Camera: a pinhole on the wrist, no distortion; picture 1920 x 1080 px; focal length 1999.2 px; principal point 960.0 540.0 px. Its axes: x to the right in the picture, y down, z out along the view. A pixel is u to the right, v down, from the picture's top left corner.
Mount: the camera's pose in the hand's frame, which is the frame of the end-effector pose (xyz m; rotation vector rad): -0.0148 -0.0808 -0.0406 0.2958 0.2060 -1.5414
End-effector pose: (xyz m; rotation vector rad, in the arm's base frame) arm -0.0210 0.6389 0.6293 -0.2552 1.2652 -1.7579
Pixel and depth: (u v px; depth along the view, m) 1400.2 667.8 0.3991
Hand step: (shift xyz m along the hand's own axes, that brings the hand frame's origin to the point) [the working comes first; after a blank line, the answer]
In the camera's frame: 0.0879 0.0255 0.3991

-0.0089 -0.2898 0.3114
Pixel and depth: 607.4 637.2 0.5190
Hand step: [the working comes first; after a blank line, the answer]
In the camera's frame: -0.0915 0.0252 0.5190

-0.0198 -0.1573 0.4814
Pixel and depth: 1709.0 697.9 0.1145
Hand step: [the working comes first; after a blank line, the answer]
In the camera's frame: 0.0429 0.0090 0.1145

-0.0110 -0.1575 0.0549
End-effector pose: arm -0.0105 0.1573 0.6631 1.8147 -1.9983 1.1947
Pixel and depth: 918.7 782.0 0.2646
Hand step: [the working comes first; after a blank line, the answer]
In the camera's frame: -0.0055 0.0320 0.2646

0.0027 -0.1588 0.2137
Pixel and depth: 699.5 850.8 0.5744
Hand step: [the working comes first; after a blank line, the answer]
In the camera's frame: -0.0748 0.0893 0.5744

0.0416 -0.1903 0.5324
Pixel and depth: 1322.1 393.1 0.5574
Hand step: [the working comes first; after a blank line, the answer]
In the camera's frame: 0.1010 -0.0410 0.5574

-0.0835 -0.3525 0.4534
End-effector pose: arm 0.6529 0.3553 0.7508 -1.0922 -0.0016 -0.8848
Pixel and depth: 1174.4 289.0 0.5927
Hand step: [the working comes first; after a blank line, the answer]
In the camera's frame: 0.0636 -0.0744 0.5927

-0.1196 -0.3283 0.4967
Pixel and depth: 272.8 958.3 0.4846
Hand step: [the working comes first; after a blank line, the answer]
In the camera's frame: -0.1666 0.1014 0.4846

0.0564 -0.0749 0.4769
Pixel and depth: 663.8 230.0 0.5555
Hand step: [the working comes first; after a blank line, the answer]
In the camera's frame: -0.0823 -0.0861 0.5555

-0.1327 -0.1782 0.5066
